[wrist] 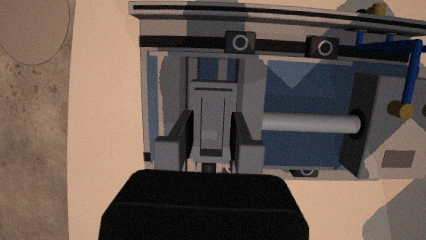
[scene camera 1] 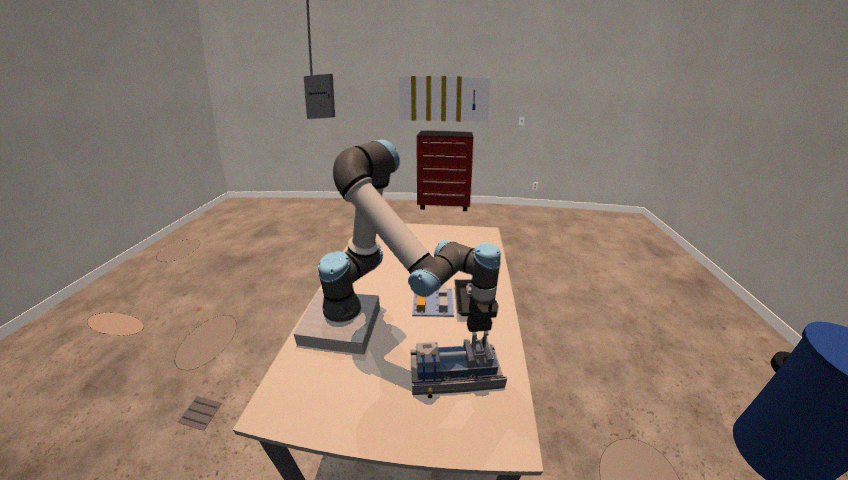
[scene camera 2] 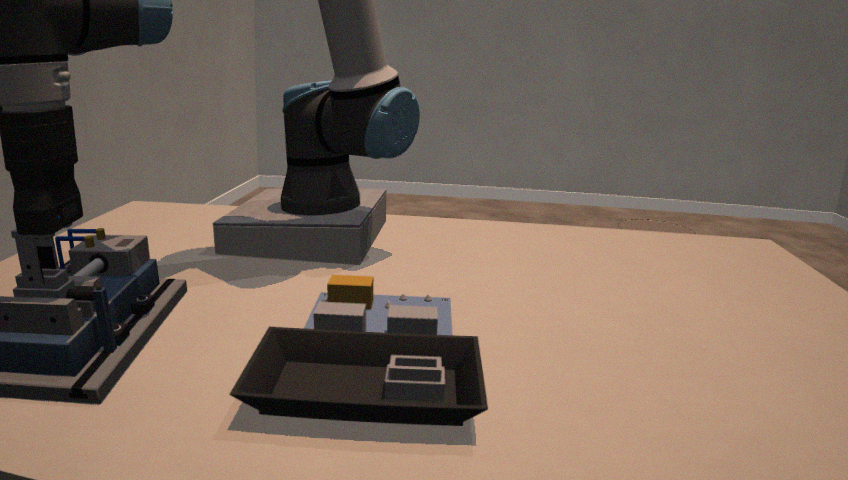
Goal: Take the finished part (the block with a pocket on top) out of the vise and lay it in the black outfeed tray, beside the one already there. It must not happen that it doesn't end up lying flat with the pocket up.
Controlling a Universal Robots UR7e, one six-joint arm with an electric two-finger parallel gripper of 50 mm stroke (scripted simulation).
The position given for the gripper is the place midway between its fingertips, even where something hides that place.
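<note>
A vise (scene camera 1: 458, 364) stands in the scene, visible in the wrist view (wrist: 304, 87) as well. There is also a brass block (scene camera 2: 341, 288), though in the wrist view the block is out of frame. The gripper (scene camera 2: 42, 279) appears in the wrist view (wrist: 212, 125) too.
</note>
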